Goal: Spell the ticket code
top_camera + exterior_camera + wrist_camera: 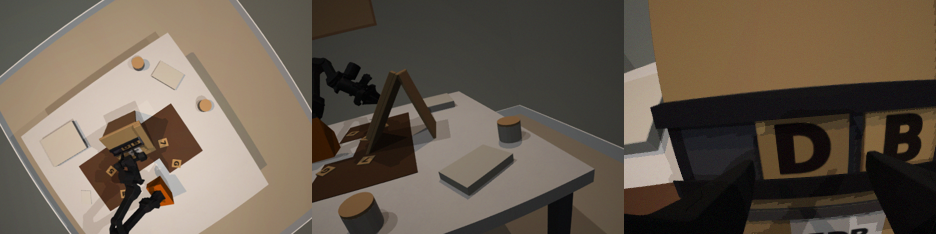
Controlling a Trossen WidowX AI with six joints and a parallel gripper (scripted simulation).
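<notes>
My gripper tip is 9 cm above the white ticket, 4 cm past it and 2 cm to the left of it. From my gripper tip the other things lie so: brown mat: 17 cm below, 14 cm behind; then pale card: 47 cm to the left, 17 cm below, 15 cm behind; then flat slab: 46 cm to the right, 27 cm ahead, 16 cm below.
</notes>
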